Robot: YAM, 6 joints.
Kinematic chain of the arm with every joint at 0, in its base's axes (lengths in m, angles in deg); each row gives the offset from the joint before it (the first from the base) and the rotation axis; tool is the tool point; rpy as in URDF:
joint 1: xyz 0 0 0.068 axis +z
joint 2: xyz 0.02 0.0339 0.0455 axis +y
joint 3: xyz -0.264 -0.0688 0 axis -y
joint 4: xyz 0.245 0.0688 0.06 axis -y
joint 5: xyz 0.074 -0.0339 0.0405 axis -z
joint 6: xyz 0.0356 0 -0.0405 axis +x
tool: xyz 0 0 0 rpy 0 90 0
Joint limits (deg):
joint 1: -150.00..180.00
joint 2: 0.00..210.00
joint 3: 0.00..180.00
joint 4: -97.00..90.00
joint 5: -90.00..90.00
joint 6: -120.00..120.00
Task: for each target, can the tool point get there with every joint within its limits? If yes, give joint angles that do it. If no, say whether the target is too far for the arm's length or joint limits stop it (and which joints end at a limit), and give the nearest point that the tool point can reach.
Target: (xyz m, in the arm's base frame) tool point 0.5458 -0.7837 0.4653
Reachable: no: too far | nearest point 0.3462 -0.4971 0.3339 | short by 0.373 m
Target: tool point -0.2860 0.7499 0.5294
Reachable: no: too far | nearest point -0.2041 0.5351 0.4072 | short by 0.260 m
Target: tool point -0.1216 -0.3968 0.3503
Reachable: yes | joints -106.09 97.85 76.85 24.71 11.10 5.01
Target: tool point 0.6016 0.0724 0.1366
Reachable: yes | joints 8.13 163.61 128.08 58.76 22.16 79.88
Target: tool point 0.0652 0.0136 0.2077
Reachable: yes | joints -5.57 22.99 28.36 -67.57 -33.93 -47.03
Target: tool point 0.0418 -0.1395 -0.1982
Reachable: yes | joints -60.41 185.24 43.92 59.63 65.94 45.29
